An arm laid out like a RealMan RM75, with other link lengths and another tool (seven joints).
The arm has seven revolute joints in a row. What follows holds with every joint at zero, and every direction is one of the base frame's. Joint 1 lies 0.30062 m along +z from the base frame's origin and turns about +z. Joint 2 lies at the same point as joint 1 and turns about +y. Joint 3 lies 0.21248 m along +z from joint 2 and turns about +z. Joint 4 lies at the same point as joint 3 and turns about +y. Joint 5 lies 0.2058 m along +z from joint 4 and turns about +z. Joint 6 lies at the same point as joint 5 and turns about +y. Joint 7 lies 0.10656 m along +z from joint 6 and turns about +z. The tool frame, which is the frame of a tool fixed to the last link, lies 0.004 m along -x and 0.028 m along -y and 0.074 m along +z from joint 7; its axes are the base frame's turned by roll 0, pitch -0.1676 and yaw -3.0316 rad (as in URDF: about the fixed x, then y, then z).
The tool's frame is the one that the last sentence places.
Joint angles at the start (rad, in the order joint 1, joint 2, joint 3, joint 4, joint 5, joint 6, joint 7):
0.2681, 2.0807, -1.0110, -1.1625, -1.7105, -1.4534, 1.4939
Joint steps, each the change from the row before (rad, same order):
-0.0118, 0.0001, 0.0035, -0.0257, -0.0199, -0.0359, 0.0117
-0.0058, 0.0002, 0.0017, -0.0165, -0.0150, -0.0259, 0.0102
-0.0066, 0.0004, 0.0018, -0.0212, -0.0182, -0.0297, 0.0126
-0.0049, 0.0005, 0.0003, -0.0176, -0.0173, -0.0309, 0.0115
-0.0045, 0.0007, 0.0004, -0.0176, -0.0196, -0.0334, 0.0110
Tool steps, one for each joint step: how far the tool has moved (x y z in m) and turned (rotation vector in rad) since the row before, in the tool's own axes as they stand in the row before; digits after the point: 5 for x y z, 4 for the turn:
-0.00188, -0.00542, -0.00291, 0.0209, -0.0206, -0.0091
-0.00120, -0.00408, -0.00124, 0.0175, -0.0158, -0.0049
-0.00121, -0.00469, -0.00149, 0.0192, -0.0197, -0.0063
-0.00143, -0.00520, -0.00060, 0.0231, -0.0198, -0.0054
-0.00188, -0.00560, -0.00038, 0.0250, -0.0228, -0.0058

